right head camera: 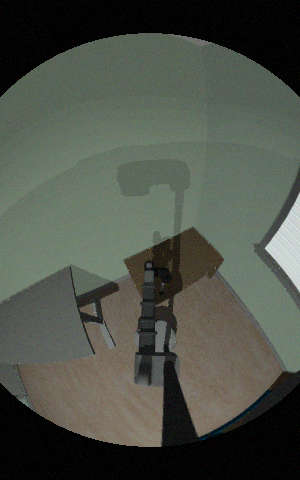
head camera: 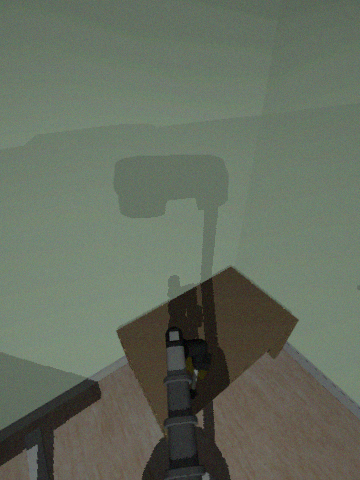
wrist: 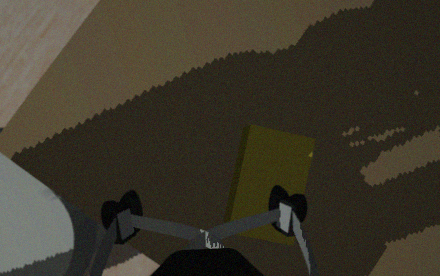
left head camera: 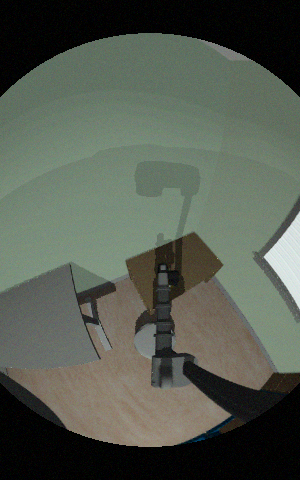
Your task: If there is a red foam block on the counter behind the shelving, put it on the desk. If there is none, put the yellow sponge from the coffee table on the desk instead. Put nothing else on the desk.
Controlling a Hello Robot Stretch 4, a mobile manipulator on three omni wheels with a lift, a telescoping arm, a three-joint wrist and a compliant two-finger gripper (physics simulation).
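Pixels of known places: gripper, between the fingertips: (right head camera: 163, 286) (head camera: 196, 379) (wrist: 205, 204); robot's base, origin of its link: (right head camera: 155, 337) (left head camera: 153, 339).
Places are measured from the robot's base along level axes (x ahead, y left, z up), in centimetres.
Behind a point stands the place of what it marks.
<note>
The yellow sponge (wrist: 270, 165) @[x 52.6, y -8.1, z 46.7 cm] (head camera: 202, 373) @[x 47.7, y -11.8, z 46.7 cm] lies flat on the brown wooden coffee table (head camera: 250, 310) @[x 80.6, y -47.2, z 42.3 cm] (left head camera: 200, 255) @[x 83.4, y -47.5, z 42.3 cm] (right head camera: 200, 250) @[x 83.8, y -48.8, z 42.3 cm] (wrist: 165, 40) @[x 49.1, y 8.0, z 42.2 cm], in the arm's shadow. In the head view the arm and gripper cover much of it. My gripper (wrist: 205, 204) @[x 45.7, y -8.8, z 46.4 cm] is open, with its two dark fingertips wide apart and nothing between them. It is above the table; in the wrist view the right fingertip overlaps the lower right part of the sponge and the left one is off to its left. No red foam block, shelving or counter can be made out in these views.
A grey-topped table (left head camera: 40, 320) @[x -0.2, y 85.8, z 69.2 cm] (right head camera: 40, 320) @[x -3.1, y 90.5, z 69.2 cm] with a dark frame stands at the left; I cannot tell if it is the desk. A pale round object (left head camera: 145, 342) @[x -2.3, y 8.7, z 18.7 cm] (wrist: 30, 220) @[x 12.2, y -2.4, z 18.7 cm] is beside the arm. Green walls meet behind the coffee table, and a white slatted panel (left head camera: 290, 255) @[x 39.1, y -99.8, z 104.4 cm] is at right.
</note>
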